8 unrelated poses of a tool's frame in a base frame.
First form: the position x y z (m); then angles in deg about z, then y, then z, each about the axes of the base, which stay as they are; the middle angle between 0 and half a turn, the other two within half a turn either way.
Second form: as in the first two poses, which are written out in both.
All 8 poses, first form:
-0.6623, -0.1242, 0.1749, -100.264, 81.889, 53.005
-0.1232, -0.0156, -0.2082, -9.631, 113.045, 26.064
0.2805, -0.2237, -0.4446, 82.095, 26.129, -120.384
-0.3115, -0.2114, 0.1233, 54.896, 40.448, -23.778
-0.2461, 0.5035, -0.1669, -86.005, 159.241, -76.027
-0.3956, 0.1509, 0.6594, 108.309, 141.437, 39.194
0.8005, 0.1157, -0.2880, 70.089, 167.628, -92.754
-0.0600, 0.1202, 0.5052, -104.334, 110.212, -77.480
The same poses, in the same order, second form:
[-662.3, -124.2, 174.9], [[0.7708, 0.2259, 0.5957], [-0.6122, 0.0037, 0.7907], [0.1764, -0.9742, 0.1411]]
[-123.2, -15.6, -208.2], [[-0.2732, -0.4920, 0.8266], [-0.3199, 0.8569, 0.4043], [-0.9072, -0.1540, -0.3915]]
[280.5, -223.7, -444.6], [[0.7920, 0.5684, -0.2227], [-0.6075, 0.6976, -0.3799], [-0.0606, 0.4362, 0.8978]]
[-311.5, -211.4, 123.3], [[0.7303, -0.3379, 0.5937], [0.5722, 0.7773, -0.2616], [-0.3731, 0.5308, 0.7610]]
[-246.1, 503.5, -166.9], [[-0.9838, -0.1576, 0.0856], [-0.1777, 0.9220, -0.3439], [-0.0247, -0.3536, -0.9351]]
[-395.6, 150.9, 659.4], [[-0.4096, 0.7738, 0.4831], [0.8910, 0.2257, 0.3939], [0.1958, 0.5918, -0.7819]]
[800.5, 115.7, -288.0], [[0.9551, 0.2960, -0.0103], [0.2871, -0.9337, -0.2140], [-0.0730, 0.2015, -0.9768]]
[-60.0, 120.2, 505.2], [[-0.9273, -0.3143, 0.2034], [-0.2935, 0.2731, -0.9161], [0.2323, -0.9092, -0.3455]]

